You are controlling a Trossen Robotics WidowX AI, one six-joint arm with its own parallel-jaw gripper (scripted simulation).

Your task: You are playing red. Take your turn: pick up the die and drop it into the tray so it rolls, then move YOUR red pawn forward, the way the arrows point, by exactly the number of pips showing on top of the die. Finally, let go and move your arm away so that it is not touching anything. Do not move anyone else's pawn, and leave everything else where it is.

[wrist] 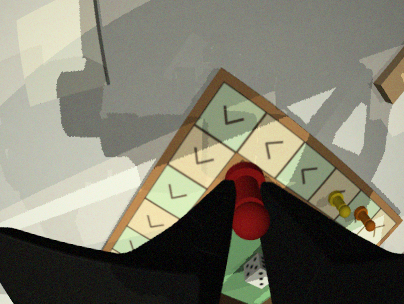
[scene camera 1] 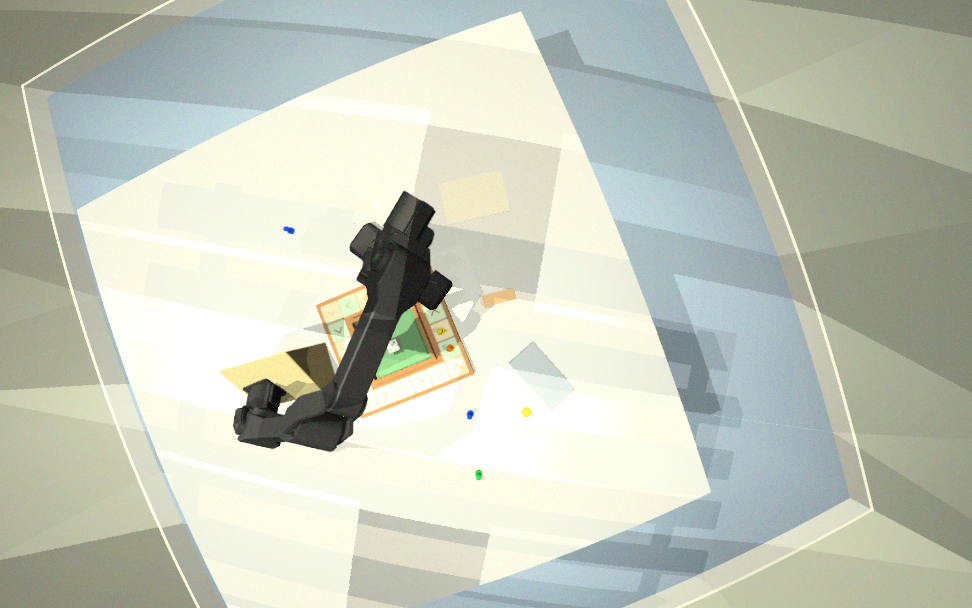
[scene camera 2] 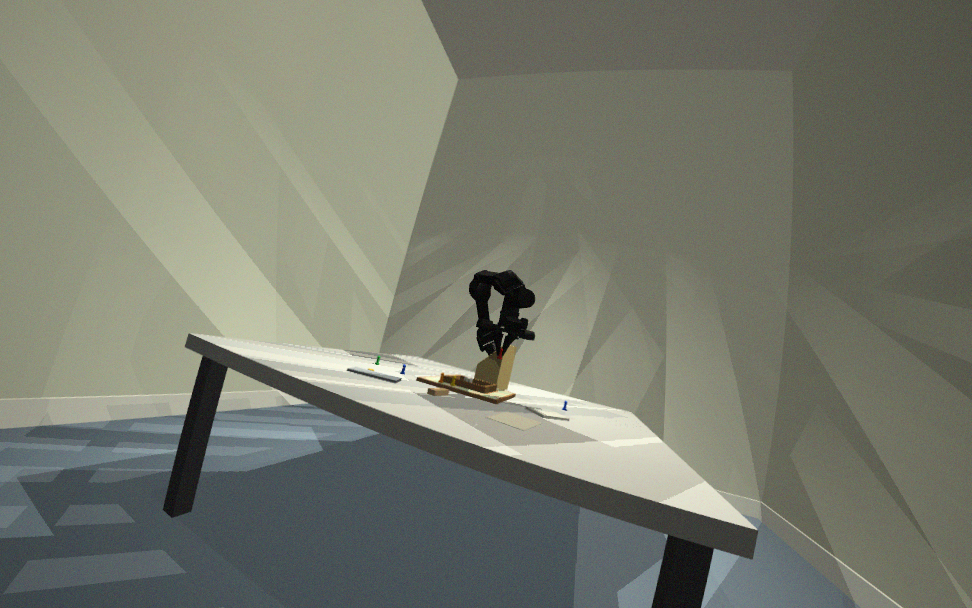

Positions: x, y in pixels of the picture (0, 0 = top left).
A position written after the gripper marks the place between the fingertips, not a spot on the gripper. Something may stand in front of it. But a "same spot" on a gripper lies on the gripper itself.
The gripper shows in the wrist view, in scene camera 1 (409, 270) and in scene camera 2. One and the same spot on the gripper: (wrist: 192, 254) is (scene camera 2: 509, 341).
